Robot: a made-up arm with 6 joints. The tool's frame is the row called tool.
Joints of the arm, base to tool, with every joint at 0 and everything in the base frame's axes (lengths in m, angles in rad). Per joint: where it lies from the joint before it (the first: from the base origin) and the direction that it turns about. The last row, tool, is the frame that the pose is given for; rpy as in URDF.
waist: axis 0 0 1 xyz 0.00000 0.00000 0.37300
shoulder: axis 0 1 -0.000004 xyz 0.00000 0.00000 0.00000
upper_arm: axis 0 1 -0.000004 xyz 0.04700 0.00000 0.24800
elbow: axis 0 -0.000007 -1 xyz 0.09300 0.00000 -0.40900
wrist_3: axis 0 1 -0.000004 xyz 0.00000 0.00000 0.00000
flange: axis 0 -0.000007 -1 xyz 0.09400 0.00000 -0.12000
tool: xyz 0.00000 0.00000 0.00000 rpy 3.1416 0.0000 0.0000
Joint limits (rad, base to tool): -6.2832..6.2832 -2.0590..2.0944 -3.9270..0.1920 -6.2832..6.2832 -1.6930..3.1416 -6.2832..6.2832
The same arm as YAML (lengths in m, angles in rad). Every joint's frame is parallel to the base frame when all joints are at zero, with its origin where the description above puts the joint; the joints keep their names.
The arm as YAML. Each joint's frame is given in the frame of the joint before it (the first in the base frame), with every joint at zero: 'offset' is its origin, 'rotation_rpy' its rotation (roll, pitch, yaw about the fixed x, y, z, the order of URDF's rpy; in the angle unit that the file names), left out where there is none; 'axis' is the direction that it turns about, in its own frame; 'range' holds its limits. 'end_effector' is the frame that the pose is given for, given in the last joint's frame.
length_unit: m
angle_unit: rad
chain:
  - id: waist
    offset: [0.0, 0.0, 0.373]
    axis: [0.0, 0.0, 1.0]
    range: [-6.2832, 6.2832]
  - id: shoulder
    offset: [0.0, 0.0, 0.0]
    axis: [0.0, 1.0, 0.0]
    range: [-2.059, 2.0944]
  - id: upper_arm
    offset: [0.047, 0.0, 0.248]
    axis: [0.0, 1.0, 0.0]
    range: [-3.927, 0.192]
  - id: elbow
    offset: [0.093, 0.0, -0.409]
    axis: [0.0, 0.0, -1.0]
    range: [-6.2832, 6.2832]
  - id: wrist_3
    offset: [0.0, 0.0, 0.0]
    axis: [0.0, 1.0, 0.0]
    range: [-1.693, 3.1416]
  - id: flange
    offset: [0.094, 0.0, -0.12]
    axis: [0.0, 0.0, -1.0]
    range: [-6.2832, 6.2832]
end_effector:
  offset: [0.0, 0.0, 0.0]
  rotation_rpy: [-3.1416, 0.0, 0.0]

